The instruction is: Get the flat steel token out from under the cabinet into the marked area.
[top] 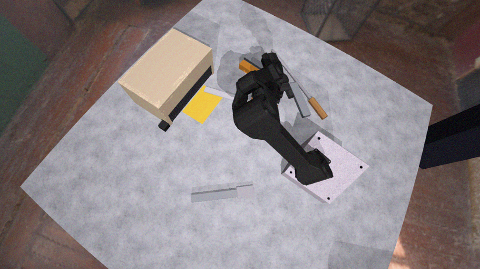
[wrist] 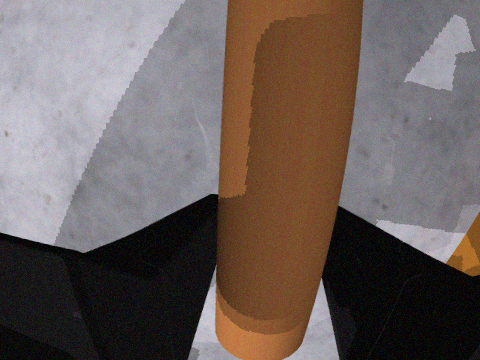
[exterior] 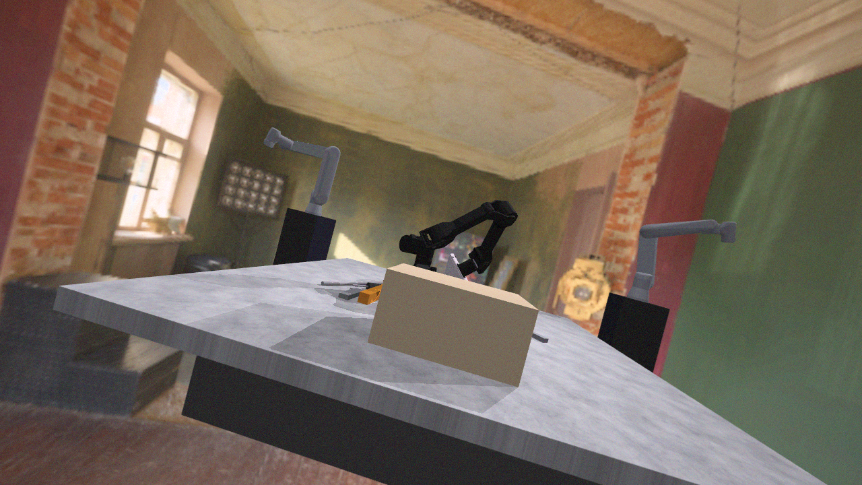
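My gripper tip is 12 cm to the left of the grey bar and 8 cm past it. Also, from my gripper tip: flat grey token: 33 cm ahead, 18 cm to the left; then orange bar: 11 cm ahead, 10 cm to the right, 1 cm above; then black-handled tool: 16 cm to the right, 3 cm ahead.
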